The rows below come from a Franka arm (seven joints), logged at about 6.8 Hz.
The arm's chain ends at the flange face. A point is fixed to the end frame.
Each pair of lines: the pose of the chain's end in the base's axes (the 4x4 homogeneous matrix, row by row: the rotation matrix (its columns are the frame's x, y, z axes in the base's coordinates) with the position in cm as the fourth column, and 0 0 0 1 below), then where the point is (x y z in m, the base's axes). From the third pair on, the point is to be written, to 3 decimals.
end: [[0.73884 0.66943 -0.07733 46.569], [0.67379 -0.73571 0.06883 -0.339], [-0.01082 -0.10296 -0.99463 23.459], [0 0 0 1]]
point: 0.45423 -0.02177 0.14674
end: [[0.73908 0.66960 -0.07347 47.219], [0.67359 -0.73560 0.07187 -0.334], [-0.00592 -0.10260 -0.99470 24.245], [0 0 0 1]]
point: 0.46107 -0.02145 0.15450
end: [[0.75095 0.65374 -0.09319 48.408], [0.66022 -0.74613 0.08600 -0.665], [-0.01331 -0.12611 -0.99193 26.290], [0 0 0 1]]
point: 0.471 -0.023 0.175
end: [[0.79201 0.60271 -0.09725 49.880], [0.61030 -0.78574 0.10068 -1.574], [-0.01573 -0.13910 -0.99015 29.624], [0 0 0 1]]
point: 0.484 -0.031 0.208
